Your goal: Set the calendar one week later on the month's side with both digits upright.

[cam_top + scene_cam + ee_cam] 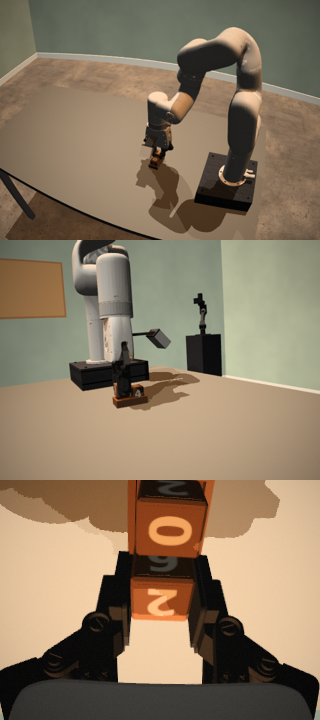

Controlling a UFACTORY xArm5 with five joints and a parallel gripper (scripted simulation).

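Now: the brown tray 40 mm below my hand and 20 mm to the left of it.
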